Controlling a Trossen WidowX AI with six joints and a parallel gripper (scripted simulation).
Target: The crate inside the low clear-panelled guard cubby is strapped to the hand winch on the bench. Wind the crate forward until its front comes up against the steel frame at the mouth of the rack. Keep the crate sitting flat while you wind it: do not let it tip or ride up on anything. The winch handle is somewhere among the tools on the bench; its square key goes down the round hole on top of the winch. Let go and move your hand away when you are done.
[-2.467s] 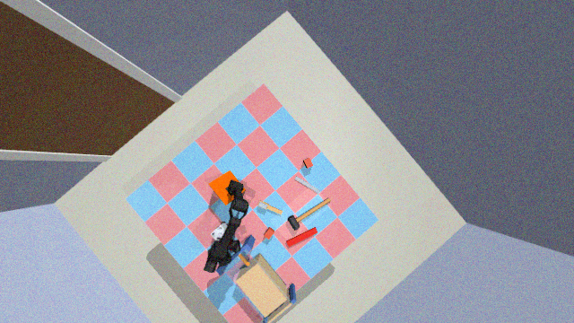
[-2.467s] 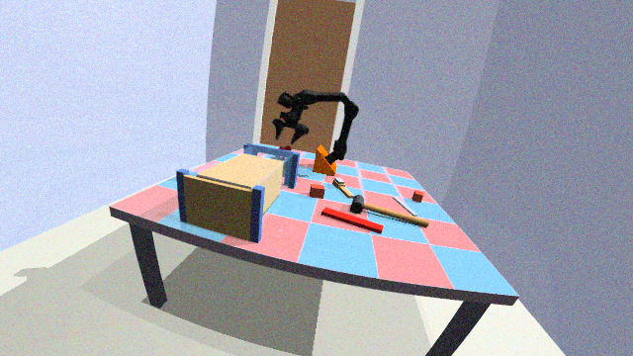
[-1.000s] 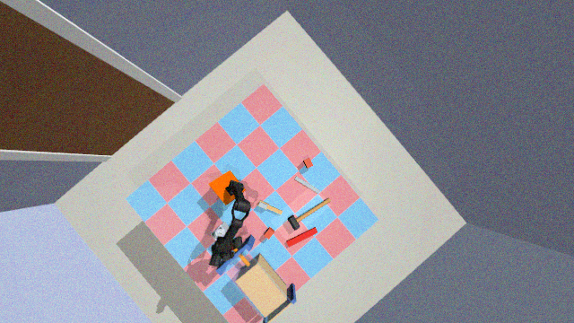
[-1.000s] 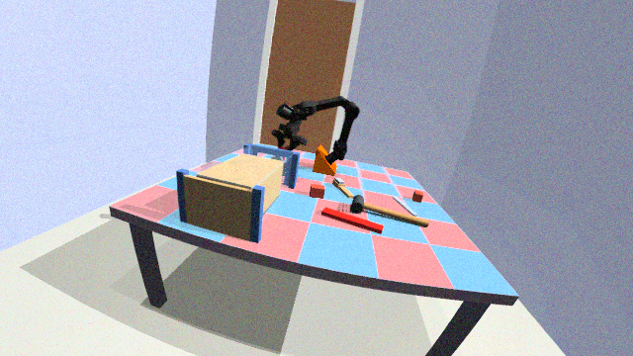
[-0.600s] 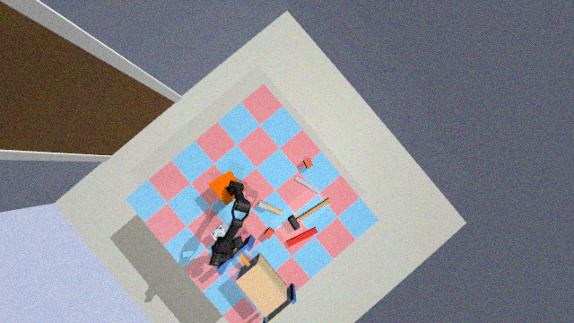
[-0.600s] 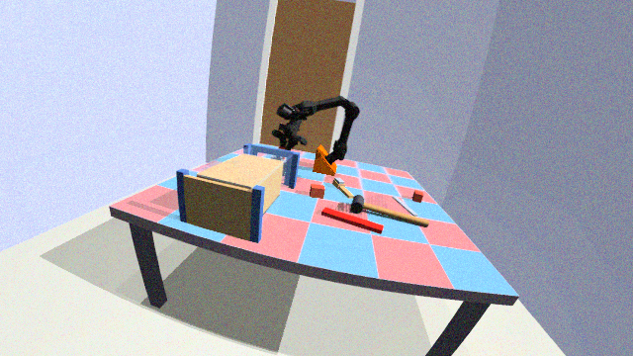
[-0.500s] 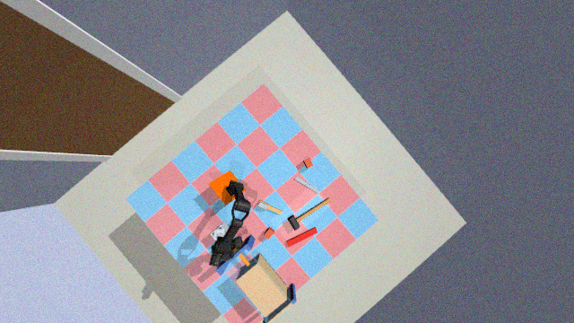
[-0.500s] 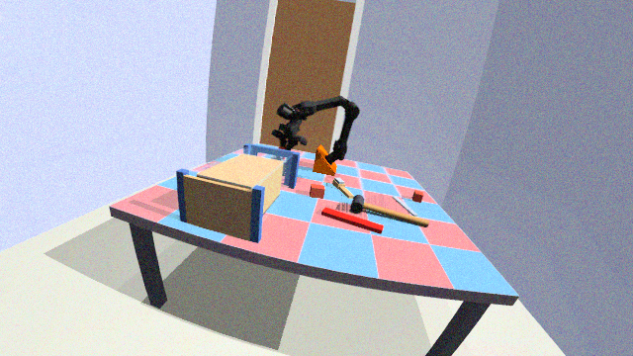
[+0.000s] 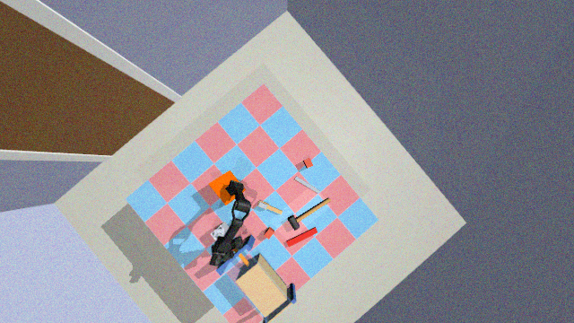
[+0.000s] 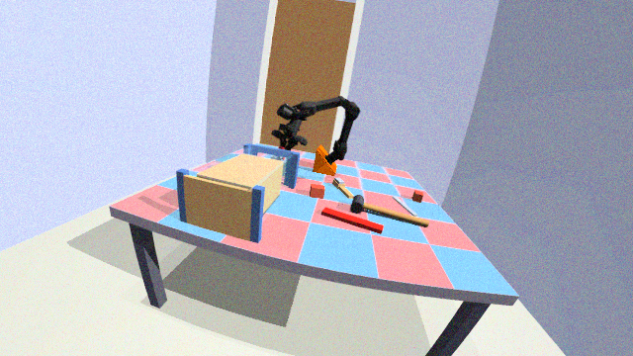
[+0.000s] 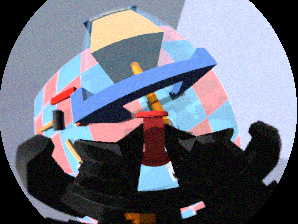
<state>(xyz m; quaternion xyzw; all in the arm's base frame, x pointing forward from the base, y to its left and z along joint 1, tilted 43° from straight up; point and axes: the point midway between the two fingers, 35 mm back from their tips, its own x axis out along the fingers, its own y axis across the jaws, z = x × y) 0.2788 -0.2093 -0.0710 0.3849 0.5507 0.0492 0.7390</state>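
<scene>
Right now my gripper tip is 60 mm short of the blue steel frame, 30 mm to the left of it and 30 mm above it. Also, from my gripper tip: winch (120 mm behind, 50 mm to the right, 100 mm below); then dark red knob (10 mm behind); then cubby (300 mm ahead, 30 mm to the right, 60 mm below).
</scene>
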